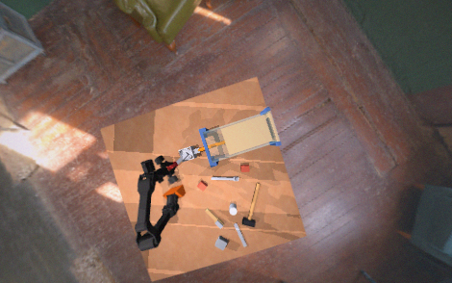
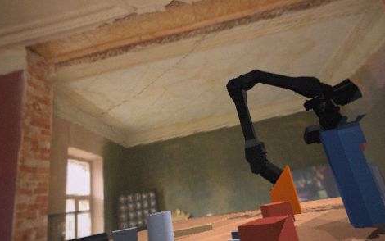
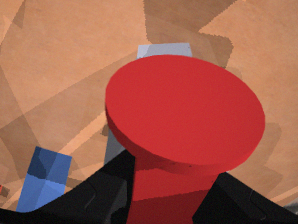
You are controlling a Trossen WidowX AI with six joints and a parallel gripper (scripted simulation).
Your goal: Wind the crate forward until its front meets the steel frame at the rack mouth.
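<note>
Now: gripper tip 3 cm above the winch handle, 2 cm short of it and 1 cm to the right of it. Also, from my gripper tip: grey hand winch: 10 cm below, 6 cm ahead, 4 cm to the left; red knob: 2 cm behind, 1 cm to the right; clear-panelled guard cubby: 48 cm ahead, 7 cm to the left, 2 cm below.
</note>
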